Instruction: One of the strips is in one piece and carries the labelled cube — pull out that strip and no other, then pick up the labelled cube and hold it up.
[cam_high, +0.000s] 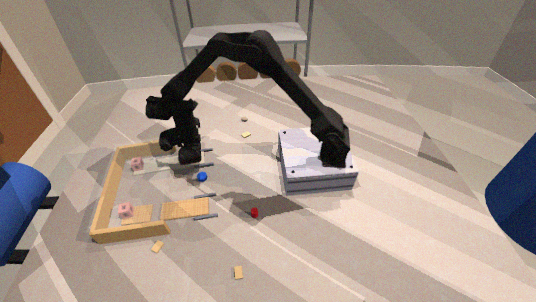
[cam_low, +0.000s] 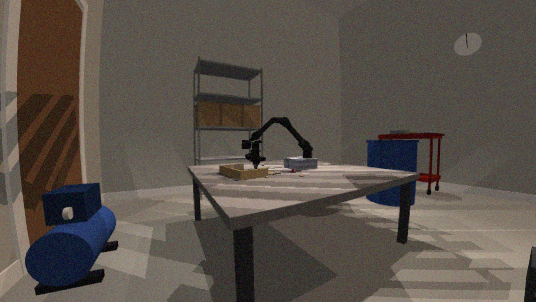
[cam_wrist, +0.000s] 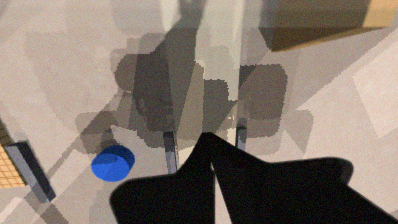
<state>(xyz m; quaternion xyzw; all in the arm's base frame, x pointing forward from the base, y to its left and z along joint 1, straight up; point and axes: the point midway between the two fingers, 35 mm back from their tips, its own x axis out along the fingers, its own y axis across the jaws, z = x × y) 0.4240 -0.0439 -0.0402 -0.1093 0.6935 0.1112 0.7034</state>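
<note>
Now: the blue disc 8 cm to the left of my gripper tip and 4 cm behind it. From my gripper tip the other things lie so: red cylinder: 22 cm behind, 19 cm to the left, 1 cm above.
</note>
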